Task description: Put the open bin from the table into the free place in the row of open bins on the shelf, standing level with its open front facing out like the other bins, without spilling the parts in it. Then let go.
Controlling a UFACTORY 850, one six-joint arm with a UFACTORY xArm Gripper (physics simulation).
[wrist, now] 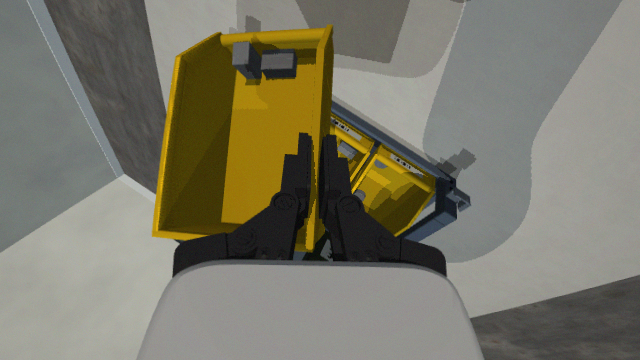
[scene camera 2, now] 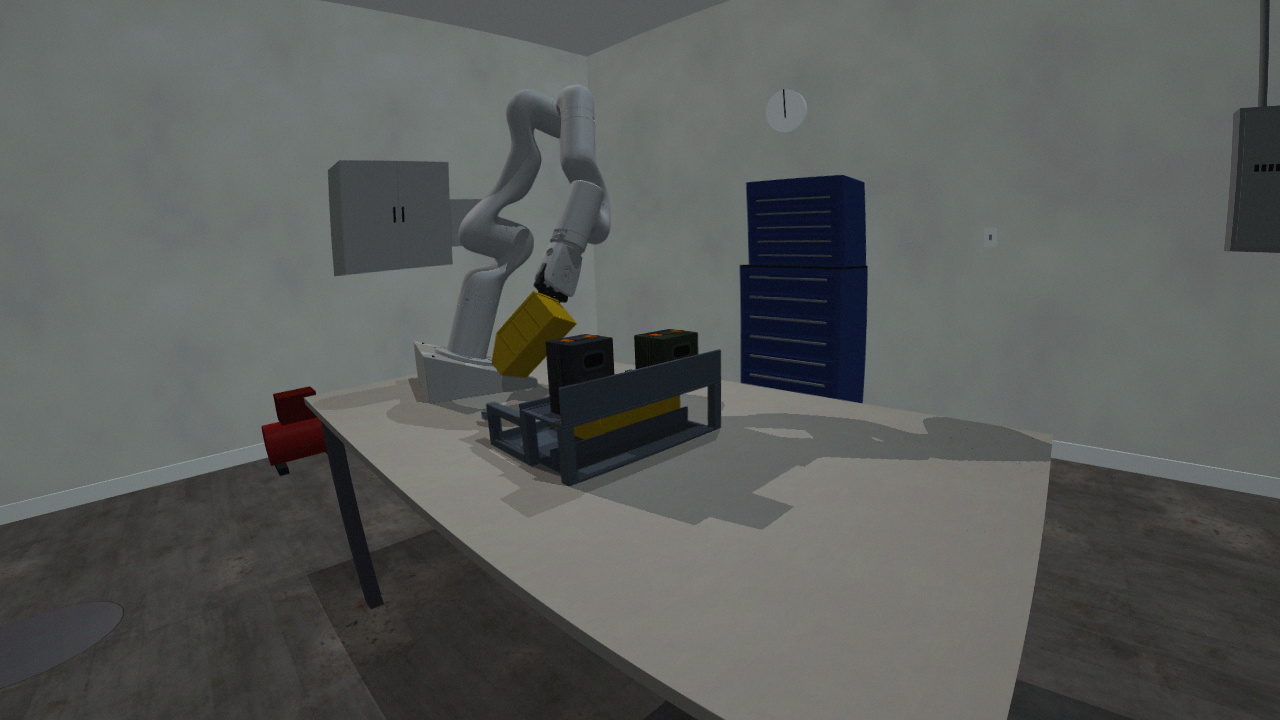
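Note:
The yellow open bin (scene camera 2: 529, 335) (wrist: 265, 150) hangs in the air from my gripper (scene camera 2: 553, 288) (wrist: 315, 151), which is shut on the top of one side wall. In the scene view the bin is strongly tilted and is on the robot's side of the shelf. Two grey block parts (wrist: 246, 60) (wrist: 279, 62) lie inside against its front lip. The dark blue-grey shelf (scene camera 2: 640, 389) (wrist: 446, 197) stands on the table. Two yellow bins (wrist: 350, 145) (wrist: 395, 185) with labels stand side by side in it; the held bin hides the rest of the row in the wrist view.
Two dark boxes with orange marks (scene camera 2: 581, 371) (scene camera 2: 666, 345) stand on the robot's side of the shelf, close to it. The table (scene camera 2: 805, 573) (wrist: 565, 165) carries the shelf and the robot base (scene camera 2: 460, 374). A blue drawer cabinet (scene camera 2: 801, 331) stands behind the table.

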